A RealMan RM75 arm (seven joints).
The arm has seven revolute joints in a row. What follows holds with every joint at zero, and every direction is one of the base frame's. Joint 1 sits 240.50 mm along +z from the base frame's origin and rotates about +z. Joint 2 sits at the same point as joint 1 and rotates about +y. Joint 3 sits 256.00 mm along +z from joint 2 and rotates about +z. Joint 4 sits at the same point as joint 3 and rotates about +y. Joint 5 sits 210.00 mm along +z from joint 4 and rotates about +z. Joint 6 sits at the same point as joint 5 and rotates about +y. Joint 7 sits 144.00 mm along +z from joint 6 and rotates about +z. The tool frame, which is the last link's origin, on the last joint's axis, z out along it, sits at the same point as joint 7; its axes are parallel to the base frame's.
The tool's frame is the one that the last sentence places.
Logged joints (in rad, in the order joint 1, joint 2, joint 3, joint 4, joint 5, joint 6, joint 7), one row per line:
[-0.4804, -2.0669, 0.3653, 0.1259, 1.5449, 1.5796, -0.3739]
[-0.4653, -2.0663, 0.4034, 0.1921, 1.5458, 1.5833, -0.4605]
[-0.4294, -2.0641, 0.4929, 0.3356, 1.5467, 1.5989, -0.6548]
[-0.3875, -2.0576, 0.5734, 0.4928, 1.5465, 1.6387, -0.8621]
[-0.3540, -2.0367, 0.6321, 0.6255, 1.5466, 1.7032, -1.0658]
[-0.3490, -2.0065, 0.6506, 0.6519, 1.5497, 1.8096, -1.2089]
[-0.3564, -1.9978, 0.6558, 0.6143, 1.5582, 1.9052, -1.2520]
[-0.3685, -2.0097, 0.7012, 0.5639, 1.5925, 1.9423, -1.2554]
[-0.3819, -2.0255, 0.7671, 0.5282, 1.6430, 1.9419, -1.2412]
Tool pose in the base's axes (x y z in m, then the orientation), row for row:
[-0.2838, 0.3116, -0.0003, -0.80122, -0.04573, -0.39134, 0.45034]
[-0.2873, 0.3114, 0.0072, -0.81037, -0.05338, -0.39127, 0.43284]
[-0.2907, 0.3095, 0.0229, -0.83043, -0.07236, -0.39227, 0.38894]
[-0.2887, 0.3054, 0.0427, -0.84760, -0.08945, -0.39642, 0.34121]
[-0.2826, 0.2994, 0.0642, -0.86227, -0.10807, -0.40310, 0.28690]
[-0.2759, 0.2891, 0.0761, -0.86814, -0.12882, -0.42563, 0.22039]
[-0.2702, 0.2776, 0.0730, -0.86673, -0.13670, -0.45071, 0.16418]
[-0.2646, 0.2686, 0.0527, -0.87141, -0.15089, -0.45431, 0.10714]
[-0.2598, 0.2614, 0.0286, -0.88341, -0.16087, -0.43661, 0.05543]
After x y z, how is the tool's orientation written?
As a quaternion, x y z w.
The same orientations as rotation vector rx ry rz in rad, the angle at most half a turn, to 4 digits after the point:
[-1.9808, -0.1131, -0.9675]
[-2.0193, -0.1330, -0.9750]
[-2.1117, -0.1840, -0.9975]
[-2.2049, -0.2327, -1.0312]
[-2.3039, -0.2888, -1.0771]
[-2.4005, -0.3562, -1.1769]
[-2.4705, -0.3897, -1.2847]
[-2.5653, -0.4442, -1.3374]
[-2.6815, -0.4883, -1.3253]

